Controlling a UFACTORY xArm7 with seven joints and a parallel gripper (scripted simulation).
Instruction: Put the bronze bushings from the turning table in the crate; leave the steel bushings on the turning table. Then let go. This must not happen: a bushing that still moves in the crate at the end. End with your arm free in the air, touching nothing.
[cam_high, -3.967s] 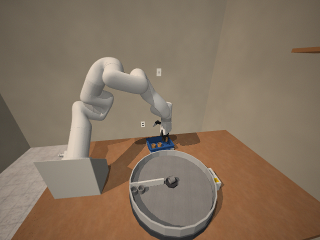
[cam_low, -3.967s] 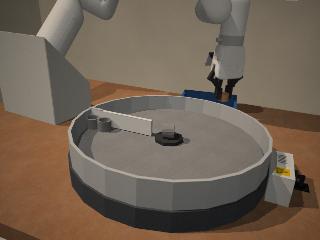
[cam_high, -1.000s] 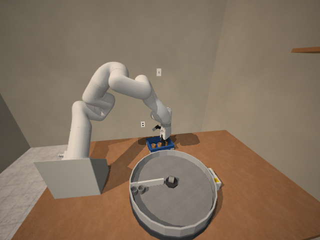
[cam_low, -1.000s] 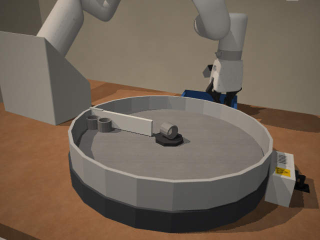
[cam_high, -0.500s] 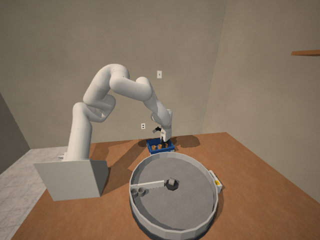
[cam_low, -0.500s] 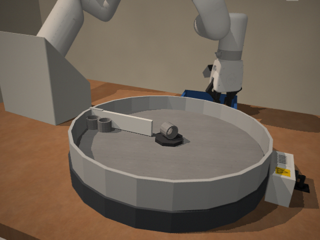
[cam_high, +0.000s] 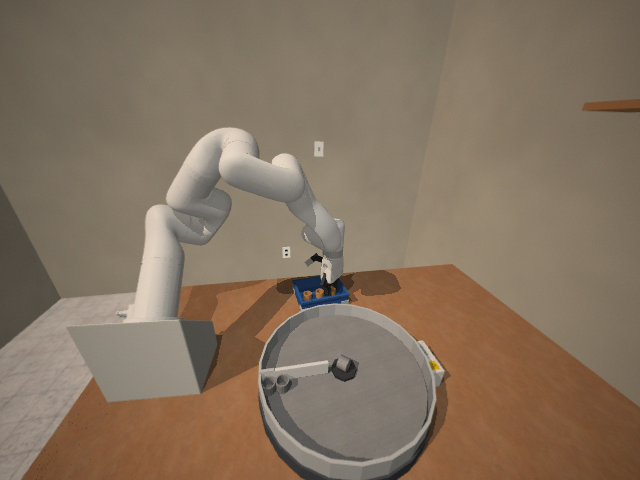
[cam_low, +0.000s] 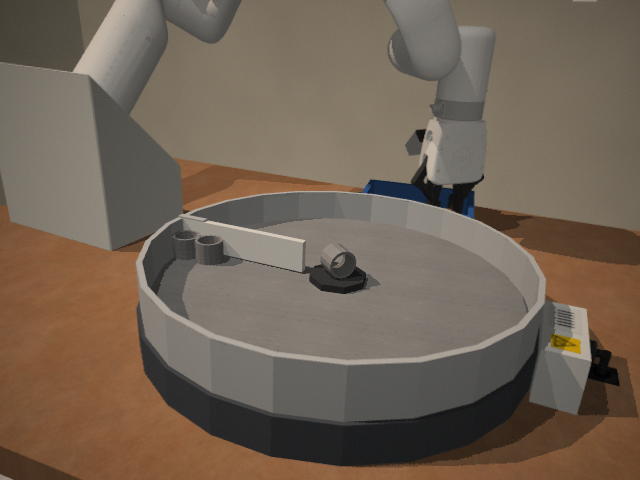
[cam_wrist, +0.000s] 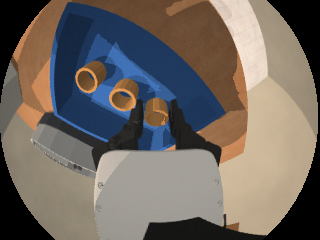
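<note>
The blue crate lies 50 mm behind my hand, 10 mm to the right of it and 10 mm below it. Round my hand: turning table (380 mm to the right, 30 mm behind, 20 mm above).
</note>
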